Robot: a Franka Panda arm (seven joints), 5 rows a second.
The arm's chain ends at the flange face. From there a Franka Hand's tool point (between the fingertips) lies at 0.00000 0.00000 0.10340 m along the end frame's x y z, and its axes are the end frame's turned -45 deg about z.
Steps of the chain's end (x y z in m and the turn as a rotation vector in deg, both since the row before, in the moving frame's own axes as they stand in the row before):
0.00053 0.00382 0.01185 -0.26 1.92 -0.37
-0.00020 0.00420 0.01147 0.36 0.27 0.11
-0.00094 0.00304 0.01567 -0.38 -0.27 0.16
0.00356 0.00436 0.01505 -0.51 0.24 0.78
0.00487 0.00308 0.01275 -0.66 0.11 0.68
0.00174 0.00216 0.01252 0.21 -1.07 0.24
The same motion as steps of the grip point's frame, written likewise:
-0.00020 0.00585 0.01179 -1.54 1.17 -0.37
-0.00231 0.00271 0.01147 0.06 0.45 0.11
-0.00364 0.00162 0.01567 -0.08 -0.46 0.16
-0.00092 0.00655 0.01504 -0.53 -0.19 0.78
0.00056 0.00660 0.01274 -0.54 -0.39 0.68
-0.00139 0.00112 0.01250 0.91 -0.61 0.24

